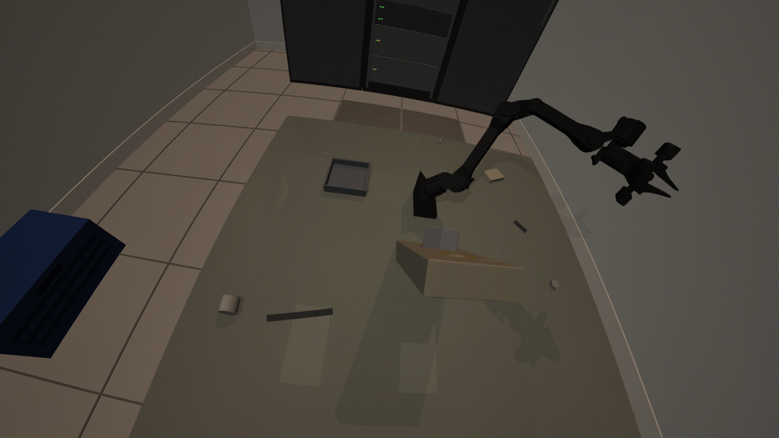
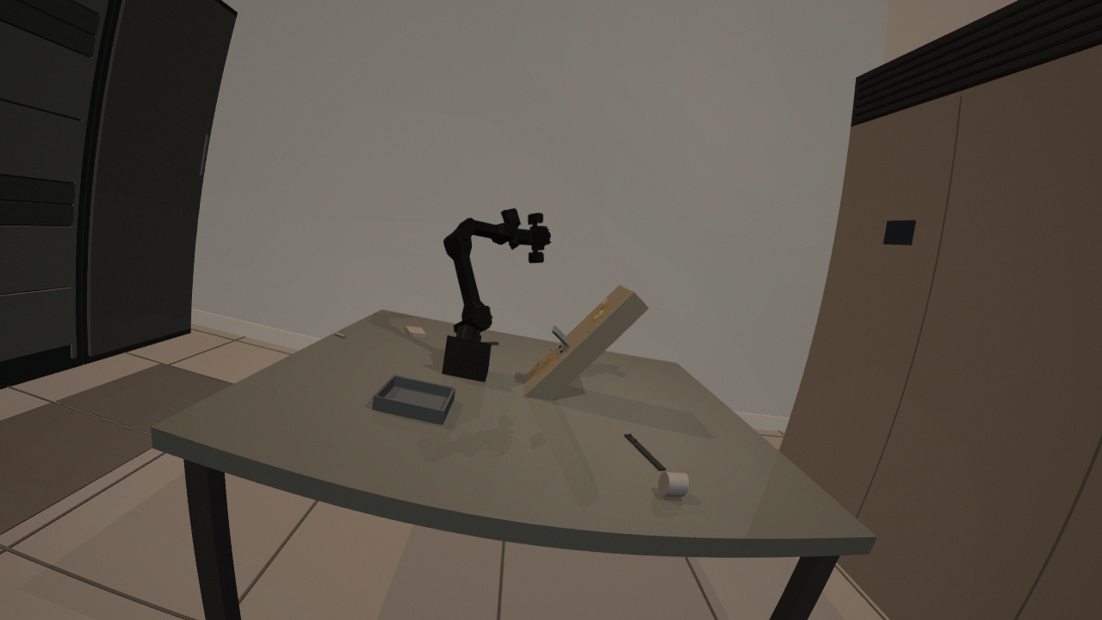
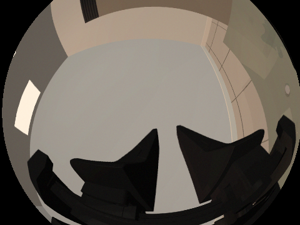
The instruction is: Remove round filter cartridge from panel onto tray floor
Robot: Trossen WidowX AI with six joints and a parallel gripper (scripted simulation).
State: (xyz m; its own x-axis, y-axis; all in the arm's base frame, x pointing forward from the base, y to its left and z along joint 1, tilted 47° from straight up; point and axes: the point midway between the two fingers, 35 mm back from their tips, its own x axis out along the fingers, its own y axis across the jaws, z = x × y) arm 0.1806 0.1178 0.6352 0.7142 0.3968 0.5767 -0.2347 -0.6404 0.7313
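Now: gripper tip 14 cm short of the round filter cartridge, 58 cm to the left of it and 19 cm above it. From my gripper tip the other things lie so: short dark bar: 15 cm behind, 17 cm to the right, 41 cm below; tan tile: 43 cm behind, 22 cm to the right, 40 cm below; grey ledge: 4 cm ahead, 58 cm to the right, 28 cm below.
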